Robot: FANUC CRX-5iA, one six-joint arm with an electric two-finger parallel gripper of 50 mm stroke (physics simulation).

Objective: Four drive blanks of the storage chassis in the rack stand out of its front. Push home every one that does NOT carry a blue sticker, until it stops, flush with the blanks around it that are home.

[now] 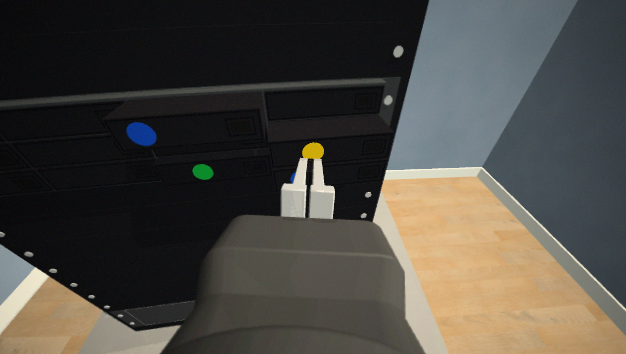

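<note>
My gripper is shut and empty, its tips over the lower edge of the yellow sticker; contact cannot be told. The yellow-stickered blank stands out in the right column, its top face showing. Below it, a blue-stickered blank is partly hidden by the fingers; how far it stands out is unclear. Left of these, the upper blue-stickered blank stands out clearly, with top and front showing. The green-stickered blank is lower, below that one; a thin strip of its top shows, and I cannot tell whether it is fully flush.
The upper right blank sits recessed above the yellow-stickered one. More plain blanks lie at the left. The black rack has pale round screws along its edges. Blue-grey walls and wooden floor show beyond its right edge.
</note>
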